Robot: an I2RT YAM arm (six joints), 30 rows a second.
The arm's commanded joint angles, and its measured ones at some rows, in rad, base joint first. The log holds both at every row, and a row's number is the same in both.
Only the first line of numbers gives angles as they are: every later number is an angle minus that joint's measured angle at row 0.
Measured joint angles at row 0:
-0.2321 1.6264 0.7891 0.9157 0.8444 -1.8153
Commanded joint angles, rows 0 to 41:
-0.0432 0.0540 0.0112 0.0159 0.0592 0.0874
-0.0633 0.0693 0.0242 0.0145 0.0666 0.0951
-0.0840 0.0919 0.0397 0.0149 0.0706 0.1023
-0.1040 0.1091 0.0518 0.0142 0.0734 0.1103
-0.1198 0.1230 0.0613 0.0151 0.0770 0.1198
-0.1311 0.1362 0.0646 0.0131 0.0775 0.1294
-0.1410 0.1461 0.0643 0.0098 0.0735 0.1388
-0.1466 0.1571 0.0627 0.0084 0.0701 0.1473
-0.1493 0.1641 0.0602 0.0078 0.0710 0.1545
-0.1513 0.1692 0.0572 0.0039 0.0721 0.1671
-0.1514 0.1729 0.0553 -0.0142 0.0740 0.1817
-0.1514 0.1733 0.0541 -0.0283 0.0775 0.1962
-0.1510 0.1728 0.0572 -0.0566 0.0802 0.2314
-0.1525 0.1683 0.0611 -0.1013 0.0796 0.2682
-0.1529 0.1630 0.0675 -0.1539 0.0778 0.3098
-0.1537 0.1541 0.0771 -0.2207 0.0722 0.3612
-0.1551 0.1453 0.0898 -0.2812 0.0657 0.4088
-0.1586 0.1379 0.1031 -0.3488 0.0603 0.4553
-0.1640 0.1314 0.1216 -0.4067 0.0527 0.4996
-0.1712 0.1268 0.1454 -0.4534 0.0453 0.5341
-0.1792 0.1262 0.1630 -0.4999 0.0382 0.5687
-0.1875 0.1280 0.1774 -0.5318 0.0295 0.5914
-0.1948 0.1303 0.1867 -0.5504 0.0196 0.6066
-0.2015 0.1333 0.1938 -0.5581 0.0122 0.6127
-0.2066 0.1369 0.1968 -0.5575 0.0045 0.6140
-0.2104 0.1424 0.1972 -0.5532 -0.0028 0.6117
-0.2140 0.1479 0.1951 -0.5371 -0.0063 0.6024
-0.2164 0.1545 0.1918 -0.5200 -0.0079 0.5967
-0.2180 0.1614 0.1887 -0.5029 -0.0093 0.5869
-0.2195 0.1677 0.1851 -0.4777 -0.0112 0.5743
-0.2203 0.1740 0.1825 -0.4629 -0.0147 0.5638
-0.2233 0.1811 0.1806 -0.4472 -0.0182 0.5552
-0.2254 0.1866 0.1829 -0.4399 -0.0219 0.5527
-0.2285 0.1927 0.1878 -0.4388 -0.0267 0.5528
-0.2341 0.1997 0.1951 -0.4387 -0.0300 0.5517
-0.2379 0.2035 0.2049 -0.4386 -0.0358 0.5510
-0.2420 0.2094 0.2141 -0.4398 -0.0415 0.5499
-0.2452 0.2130 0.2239 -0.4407 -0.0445 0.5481
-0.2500 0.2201 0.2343 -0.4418 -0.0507 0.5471
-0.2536 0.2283 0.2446 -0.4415 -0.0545 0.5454
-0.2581 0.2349 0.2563 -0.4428 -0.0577 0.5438
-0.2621 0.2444 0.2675 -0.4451 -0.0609 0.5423
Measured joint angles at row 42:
-0.2438 0.2159 0.2075 -0.4711 -0.0389 0.5467
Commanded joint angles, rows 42 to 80:
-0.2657 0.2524 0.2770 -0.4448 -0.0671 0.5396
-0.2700 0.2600 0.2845 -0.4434 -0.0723 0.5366
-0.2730 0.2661 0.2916 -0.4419 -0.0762 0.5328
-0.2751 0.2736 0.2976 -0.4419 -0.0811 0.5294
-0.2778 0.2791 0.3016 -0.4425 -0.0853 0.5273
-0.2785 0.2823 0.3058 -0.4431 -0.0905 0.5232
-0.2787 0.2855 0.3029 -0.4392 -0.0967 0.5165
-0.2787 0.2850 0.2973 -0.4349 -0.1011 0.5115
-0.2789 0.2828 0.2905 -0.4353 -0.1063 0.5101
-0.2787 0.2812 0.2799 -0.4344 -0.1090 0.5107
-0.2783 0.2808 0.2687 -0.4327 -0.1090 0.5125
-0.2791 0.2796 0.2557 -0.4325 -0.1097 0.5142
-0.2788 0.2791 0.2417 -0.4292 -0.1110 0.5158
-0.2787 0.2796 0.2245 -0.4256 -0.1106 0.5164
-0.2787 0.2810 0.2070 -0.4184 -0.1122 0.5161
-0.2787 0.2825 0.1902 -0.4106 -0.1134 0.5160
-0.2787 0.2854 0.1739 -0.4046 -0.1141 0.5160
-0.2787 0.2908 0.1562 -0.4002 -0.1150 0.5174
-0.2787 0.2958 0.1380 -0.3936 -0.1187 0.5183
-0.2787 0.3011 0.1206 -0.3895 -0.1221 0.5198
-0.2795 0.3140 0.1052 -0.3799 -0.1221 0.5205
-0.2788 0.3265 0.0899 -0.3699 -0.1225 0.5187
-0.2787 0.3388 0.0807 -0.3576 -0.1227 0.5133
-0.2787 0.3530 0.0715 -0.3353 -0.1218 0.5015
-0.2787 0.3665 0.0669 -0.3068 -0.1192 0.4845
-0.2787 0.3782 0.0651 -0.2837 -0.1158 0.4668
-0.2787 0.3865 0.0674 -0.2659 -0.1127 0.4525
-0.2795 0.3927 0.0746 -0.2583 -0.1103 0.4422
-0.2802 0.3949 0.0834 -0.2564 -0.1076 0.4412
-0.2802 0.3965 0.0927 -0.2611 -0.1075 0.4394
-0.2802 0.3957 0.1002 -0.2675 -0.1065 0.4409
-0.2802 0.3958 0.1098 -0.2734 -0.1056 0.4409
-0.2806 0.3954 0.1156 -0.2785 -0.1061 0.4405
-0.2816 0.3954 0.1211 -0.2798 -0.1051 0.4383
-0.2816 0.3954 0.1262 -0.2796 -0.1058 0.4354
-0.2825 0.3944 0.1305 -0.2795 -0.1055 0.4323
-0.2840 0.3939 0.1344 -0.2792 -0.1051 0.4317
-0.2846 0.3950 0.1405 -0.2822 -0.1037 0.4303
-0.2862 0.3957 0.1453 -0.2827 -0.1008 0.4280
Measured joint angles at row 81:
-0.2812 0.3960 0.1125 -0.3071 -0.1064 0.4376
